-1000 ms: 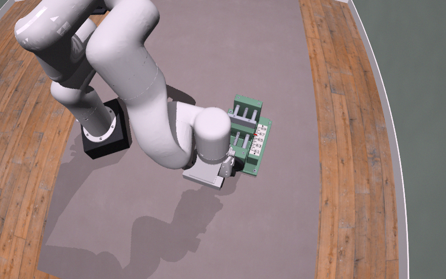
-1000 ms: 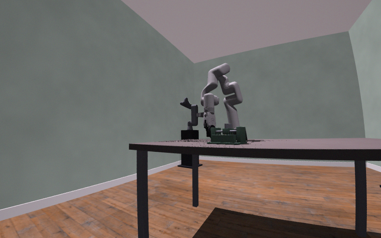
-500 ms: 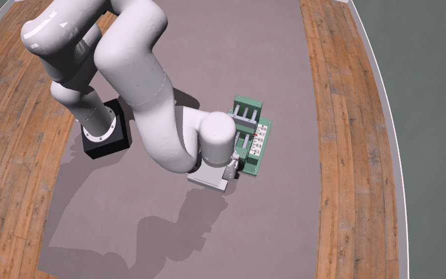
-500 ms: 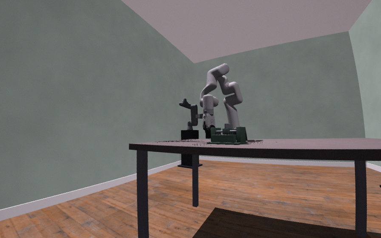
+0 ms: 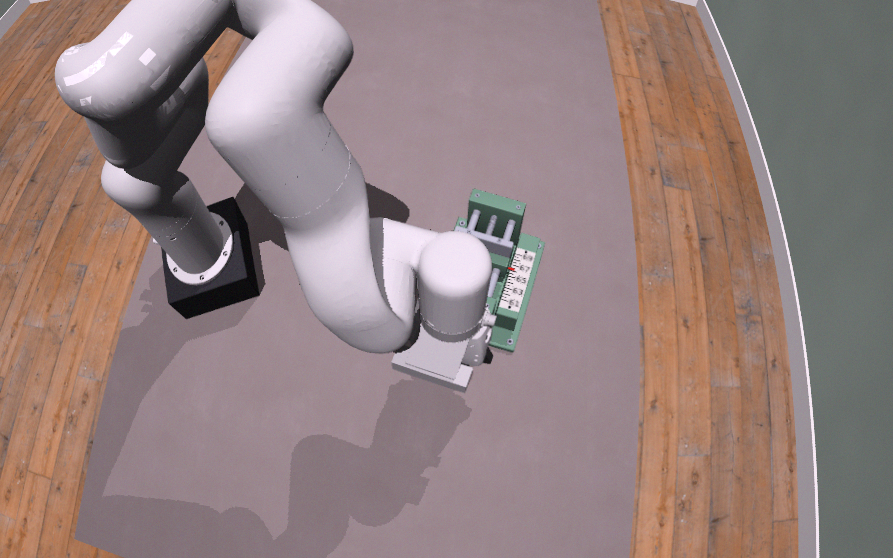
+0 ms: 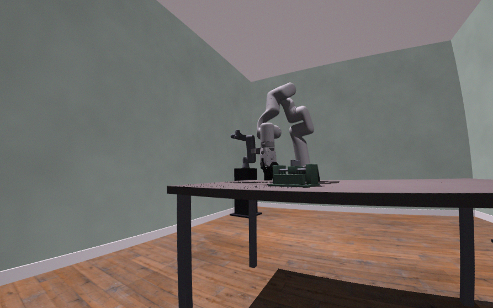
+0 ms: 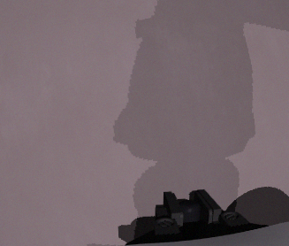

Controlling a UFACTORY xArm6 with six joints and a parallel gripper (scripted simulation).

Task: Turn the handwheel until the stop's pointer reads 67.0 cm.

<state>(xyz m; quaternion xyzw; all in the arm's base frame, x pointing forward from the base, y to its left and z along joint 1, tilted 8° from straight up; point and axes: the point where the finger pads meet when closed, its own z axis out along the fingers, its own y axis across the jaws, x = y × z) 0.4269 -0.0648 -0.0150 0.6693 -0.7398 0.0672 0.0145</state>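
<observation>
Right now the black handwheel is 2 cm to the left of my hand and 1 cm above it. The rest, counted from my hand: stop block: 3 cm ahead, 16 cm to the left, 5 cm above.
</observation>
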